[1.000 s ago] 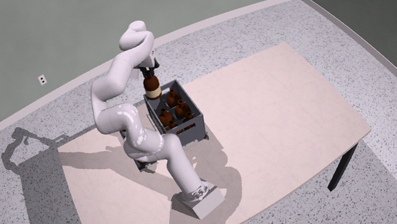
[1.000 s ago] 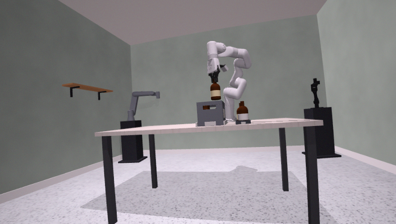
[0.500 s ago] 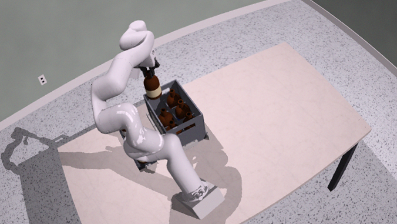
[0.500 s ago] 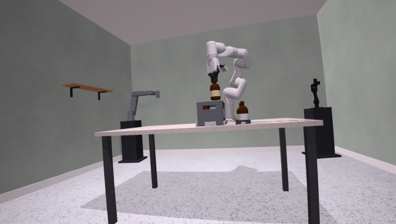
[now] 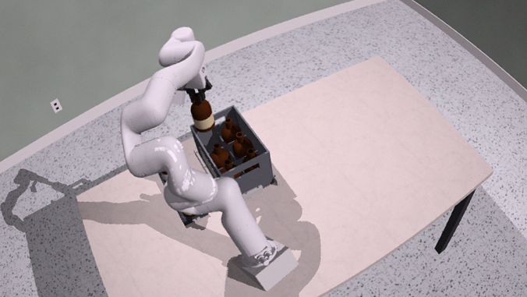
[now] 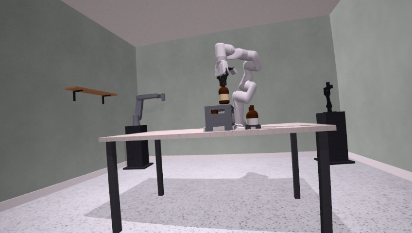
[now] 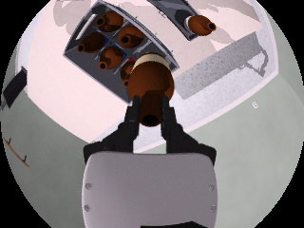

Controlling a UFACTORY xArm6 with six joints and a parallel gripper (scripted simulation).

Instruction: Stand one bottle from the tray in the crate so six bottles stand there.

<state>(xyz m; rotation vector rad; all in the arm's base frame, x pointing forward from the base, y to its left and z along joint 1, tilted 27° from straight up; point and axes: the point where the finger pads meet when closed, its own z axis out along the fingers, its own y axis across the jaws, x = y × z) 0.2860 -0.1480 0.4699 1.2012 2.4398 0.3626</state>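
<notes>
Right now my hand is 250 mm above the grey crate, 90 mm past it and 30 mm to the left of it. The rest, counted from my hand: tray 320 mm below, 190 mm to the left, 60 mm behind.
</notes>
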